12 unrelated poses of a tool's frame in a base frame.
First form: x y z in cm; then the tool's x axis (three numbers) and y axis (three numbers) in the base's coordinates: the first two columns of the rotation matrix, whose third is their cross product.
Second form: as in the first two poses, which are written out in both.
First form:
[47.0 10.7 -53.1 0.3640 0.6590 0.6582 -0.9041 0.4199 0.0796]
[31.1 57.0 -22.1 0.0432 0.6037 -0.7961 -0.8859 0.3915 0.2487]
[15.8 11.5 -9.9 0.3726 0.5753 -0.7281 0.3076 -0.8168 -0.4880]
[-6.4 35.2 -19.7 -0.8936 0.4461 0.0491 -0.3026 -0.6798 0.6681]
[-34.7 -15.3 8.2 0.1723 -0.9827 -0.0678 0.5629 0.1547 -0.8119]
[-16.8 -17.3 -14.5 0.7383 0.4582 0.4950 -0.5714 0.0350 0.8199]
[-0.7 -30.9 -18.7 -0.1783 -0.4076 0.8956 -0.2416 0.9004 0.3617]
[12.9 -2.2 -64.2 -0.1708 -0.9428 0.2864 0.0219 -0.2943 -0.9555]
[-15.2 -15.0 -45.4 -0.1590 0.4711 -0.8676 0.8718 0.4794 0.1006]
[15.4 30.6 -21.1 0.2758 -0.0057 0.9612 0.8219 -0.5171 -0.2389]
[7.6 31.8 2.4 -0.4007 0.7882 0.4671 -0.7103 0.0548 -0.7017]
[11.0 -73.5 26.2 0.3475 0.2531 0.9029 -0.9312 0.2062 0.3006]
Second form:
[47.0 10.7 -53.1 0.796 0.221 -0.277 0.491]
[31.1 57.0 -22.1 0.705 -0.158 0.446 0.528]
[15.8 11.5 -9.9 0.136 -0.817 -0.270 0.491]
[-6.4 35.2 -19.7 0.206 0.104 0.343 0.910]
[-34.7 -15.3 8.2 0.690 -0.331 0.317 -0.560]
[-16.8 -17.3 -14.5 0.718 0.595 -0.048 0.359]
[-0.7 -30.9 -18.7 0.605 0.212 -0.764 -0.069]
[12.9 -2.2 -64.2 0.389 -0.513 0.449 -0.620]
[-15.2 -15.0 -45.4 0.456 0.461 0.729 -0.219]
[15.4 30.6 -21.1 0.394 -0.695 -0.294 -0.525]
[7.6 31.8 2.4 0.546 -0.041 -0.479 0.686]
[11.0 -73.5 26.2 0.682 0.457 -0.371 0.434]

